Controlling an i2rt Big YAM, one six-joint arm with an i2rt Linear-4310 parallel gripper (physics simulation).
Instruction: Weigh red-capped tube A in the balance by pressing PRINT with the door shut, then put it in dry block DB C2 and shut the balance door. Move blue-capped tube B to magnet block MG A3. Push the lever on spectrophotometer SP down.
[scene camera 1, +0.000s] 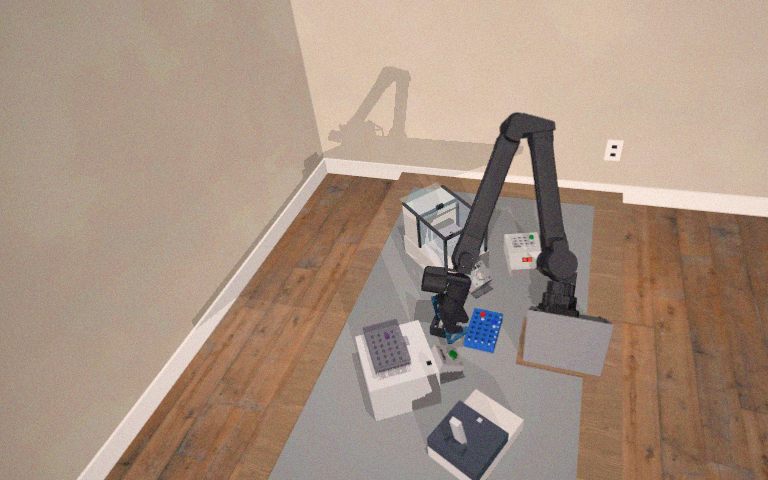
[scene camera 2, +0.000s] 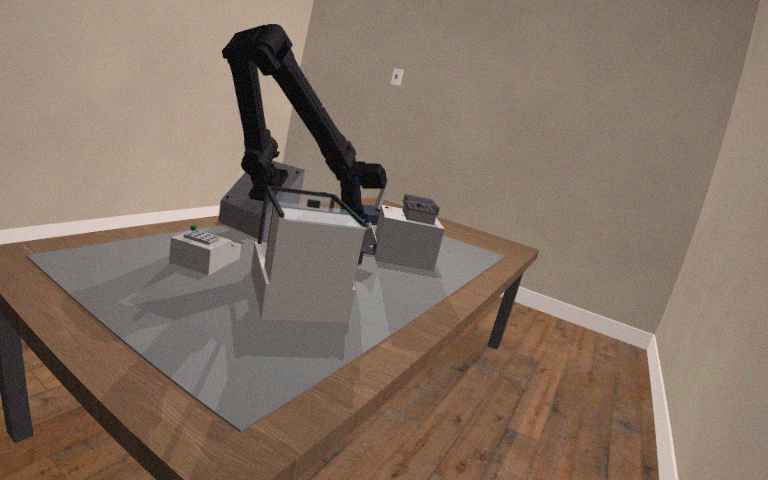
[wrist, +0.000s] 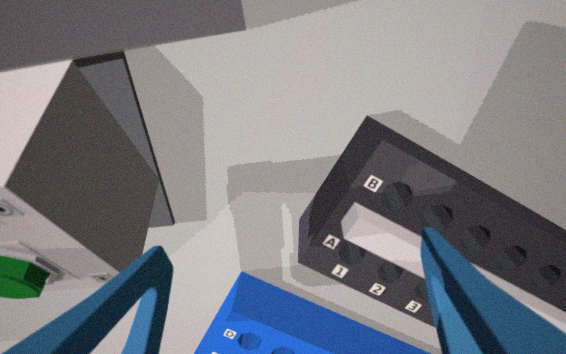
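Observation:
My gripper (wrist: 287, 248) is open and empty, low over the black magnet block (scene camera 1: 436, 326) (wrist: 400, 150) marked A and B, beside the blue rack (scene camera 1: 483, 333) (wrist: 320, 315). In scene camera 1 the red cap of tube A (scene camera 1: 482, 314) and the blue cap of tube B (scene camera 1: 495, 322) show in the rack. The balance (scene camera 1: 415, 227) (scene camera 2: 311, 271) has a glass chamber; its door's position is unclear. The grey block (scene camera 1: 386, 350) (scene camera 2: 420, 210) on a white housing looks like the dry block. A white lever (scene camera 1: 457, 430) stands raised on a dark-topped device (scene camera 1: 481, 447), apparently the spectrophotometer.
A START box with a green button (scene camera 1: 453, 354) (wrist: 20, 278) stands beside the white housing (scene camera 1: 396, 399) (scene camera 2: 408, 243). A keypad device (scene camera 1: 522, 251) (scene camera 2: 198, 251) stands near the arm base. A small control panel (scene camera 1: 481, 277) is in front of the balance. A purple cap (scene camera 1: 387, 335) sits in the grey block.

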